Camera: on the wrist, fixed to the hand. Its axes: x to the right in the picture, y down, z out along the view.
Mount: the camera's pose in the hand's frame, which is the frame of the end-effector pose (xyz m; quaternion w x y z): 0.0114 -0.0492 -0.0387 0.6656 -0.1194 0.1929 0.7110
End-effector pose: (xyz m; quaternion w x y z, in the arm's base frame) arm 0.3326 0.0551 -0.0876 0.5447 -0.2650 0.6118 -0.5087
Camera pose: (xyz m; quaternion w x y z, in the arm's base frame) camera 0.2820 0.0412 -0.0516 0.5746 0.2917 0.7614 0.0706
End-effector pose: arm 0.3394 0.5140 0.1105 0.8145 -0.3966 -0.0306 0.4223
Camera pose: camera 0.3943 0.4819 0.1139 0.2004 -0.4644 0.3683 0.7800
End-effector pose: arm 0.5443 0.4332 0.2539 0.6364 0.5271 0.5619 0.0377
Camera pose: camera 0.4925 0.4431 0.2183 0.3513 0.6671 0.1175 0.6463
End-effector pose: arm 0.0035 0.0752 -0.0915 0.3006 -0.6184 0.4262 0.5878
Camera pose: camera 0.0644 0.0619 -0.1041 0.3739 0.2579 -0.7112 -0.5366
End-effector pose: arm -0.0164 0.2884 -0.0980 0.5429 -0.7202 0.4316 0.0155
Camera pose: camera 0.0049 0.2526 -0.0499 0.1811 -0.2403 0.9022 0.3089
